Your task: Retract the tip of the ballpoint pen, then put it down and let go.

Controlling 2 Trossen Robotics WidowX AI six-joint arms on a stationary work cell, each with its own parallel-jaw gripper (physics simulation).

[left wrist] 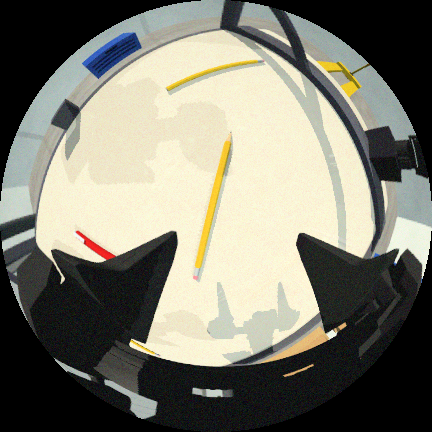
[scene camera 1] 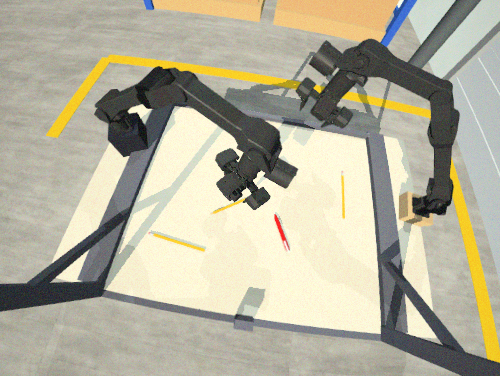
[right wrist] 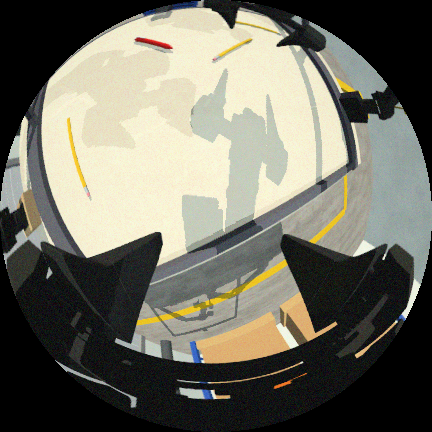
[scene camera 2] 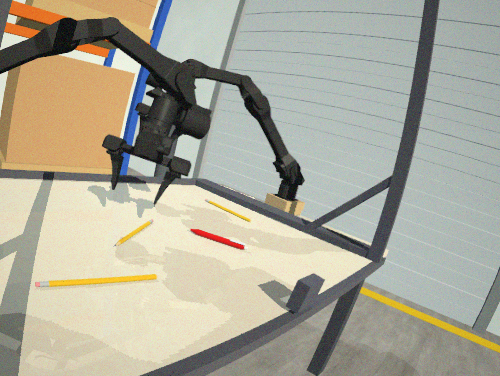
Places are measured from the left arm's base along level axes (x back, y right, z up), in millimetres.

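Pixels of known places: left gripper, fingertip midpoint: (left wrist: 240, 238) (right wrist: 254, 35) (scene camera 2: 133, 196); right gripper, fingertip midpoint: (scene camera 1: 310, 118) (right wrist: 224, 240); left arm's base, link origin: (scene camera 1: 122, 125) (right wrist: 363, 105); right arm's base, link origin: (scene camera 1: 420, 207) (scene camera 2: 286, 198).
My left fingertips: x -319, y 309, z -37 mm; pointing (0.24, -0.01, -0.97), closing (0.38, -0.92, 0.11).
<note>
For each thing: its top centre in the pictures, then the offset to it from my left fingertips.
- red ballpoint pen, top centre: (left wrist: 94, 251) (scene camera 2: 218, 234) (scene camera 1: 281, 231) dx -116, dy +156, dz -54 mm
- third pencil, top centre: (scene camera 2: 99, 278) (left wrist: 222, 65) (scene camera 1: 175, 241) dx +216, dy +98, dz -62 mm
A red ballpoint pen (scene camera 1: 281, 231) (scene camera 2: 217, 239) (left wrist: 100, 248) (right wrist: 153, 43) lies flat on the pale table, with one pointed red end and one whitish end; whether its tip is out is too small to tell. My left gripper (scene camera 1: 242, 178) (scene camera 2: 135, 196) (left wrist: 240, 238) (right wrist: 254, 35) is open and empty, above the table and up and left of the pen in scene camera 1. Its finger hides part of the pen in the left wrist view. My right gripper (scene camera 1: 311, 117) (right wrist: 224, 240) is open and empty over the far table edge, mostly hidden in scene camera 2.
Three yellow pencils lie around the pen: one pencil (scene camera 1: 343, 195) (scene camera 2: 227, 210) (right wrist: 77, 160) to its right in scene camera 1, another pencil (scene camera 1: 227, 206) (scene camera 2: 134, 233) (left wrist: 212, 202) near my left gripper, a third pencil (scene camera 1: 177, 241) (scene camera 2: 95, 280) farther left. A dark frame (scene camera 1: 175, 309) borders the table.
</note>
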